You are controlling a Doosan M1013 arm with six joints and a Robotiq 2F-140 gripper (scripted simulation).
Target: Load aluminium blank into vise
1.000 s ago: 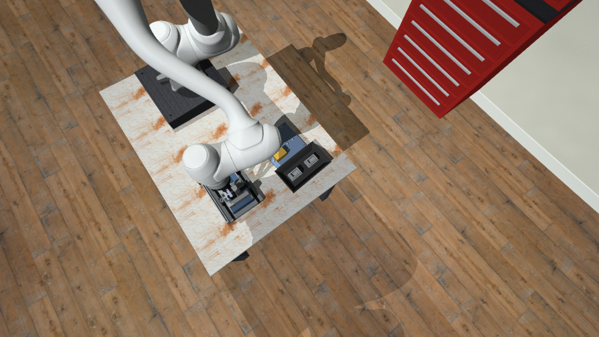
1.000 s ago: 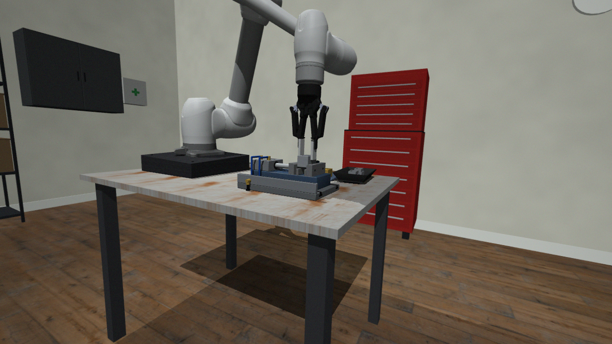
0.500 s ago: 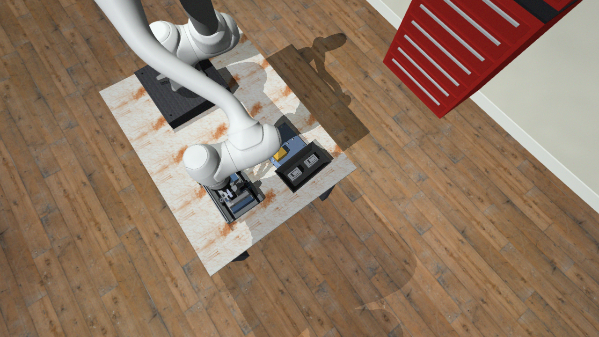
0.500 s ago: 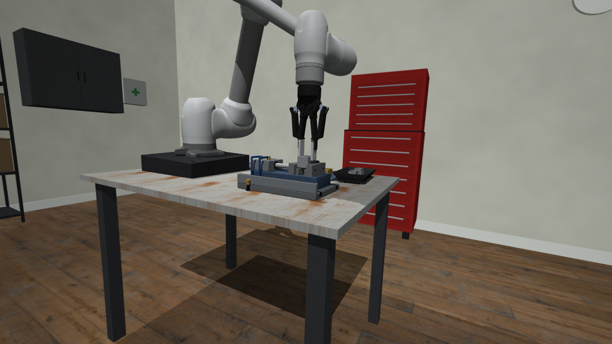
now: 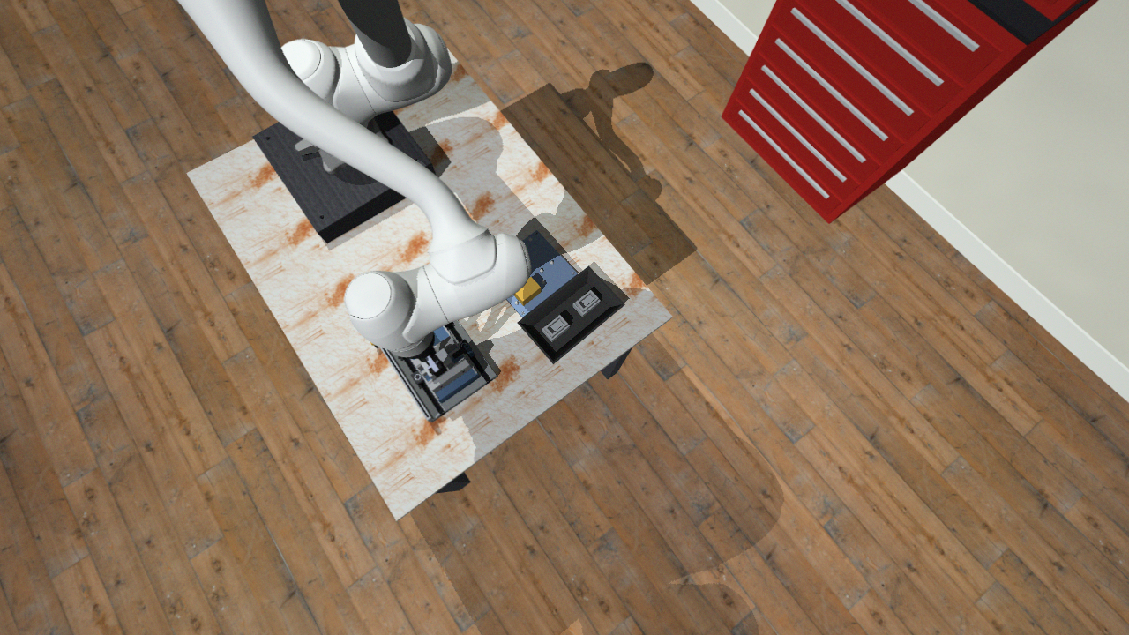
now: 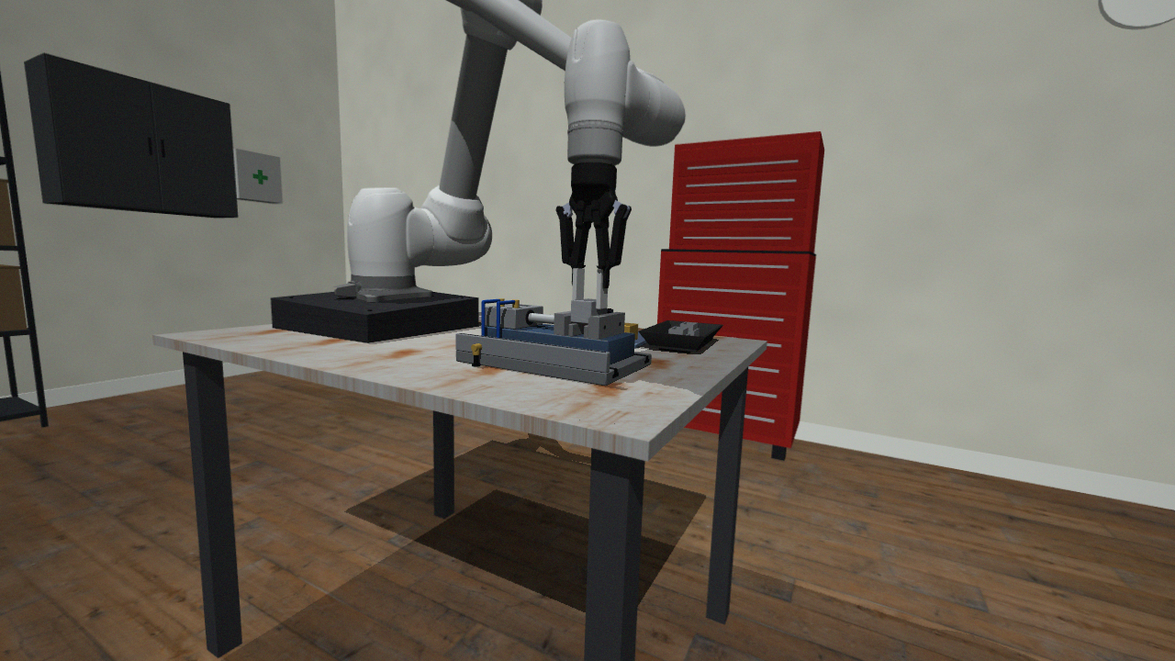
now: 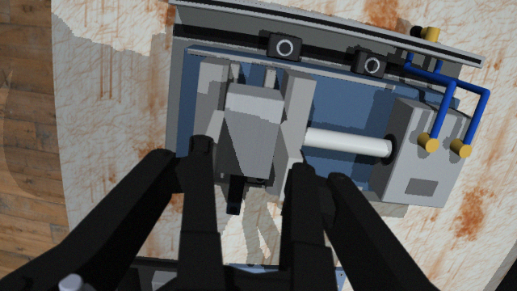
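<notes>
Right now the aluminium blank is 4 cm below my hand. The rest, counted from my hand: moving jaw 6 cm below, 3 cm behind; then piston rod 9 cm behind, 6 cm below, 1 cm to the right; then work stop 5 cm to the left, 5 cm below, 1 cm behind.
</notes>
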